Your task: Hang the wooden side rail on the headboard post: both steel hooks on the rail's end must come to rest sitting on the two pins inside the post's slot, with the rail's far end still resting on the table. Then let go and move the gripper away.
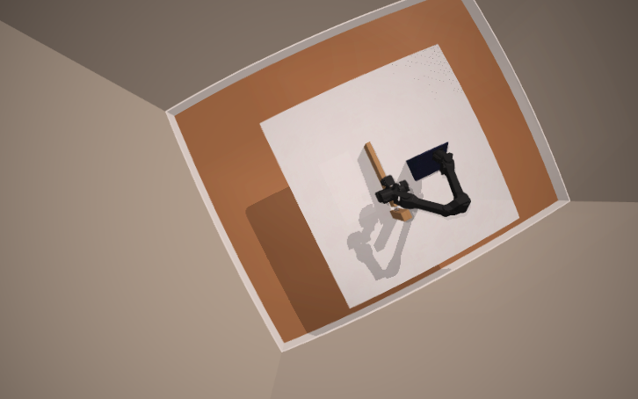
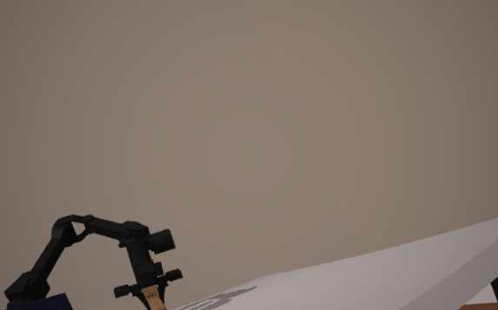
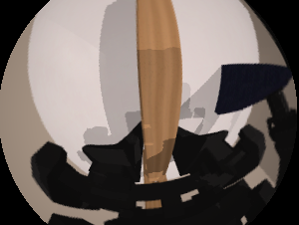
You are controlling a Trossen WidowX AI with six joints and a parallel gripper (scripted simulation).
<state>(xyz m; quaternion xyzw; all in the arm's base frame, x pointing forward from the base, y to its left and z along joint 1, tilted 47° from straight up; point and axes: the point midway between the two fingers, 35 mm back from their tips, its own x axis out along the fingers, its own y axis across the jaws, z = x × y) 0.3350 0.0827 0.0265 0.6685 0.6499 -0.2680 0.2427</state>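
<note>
My gripper tip is 10 mm short of the headboard post, 140 mm to the right of it and 40 mm below it.
</note>
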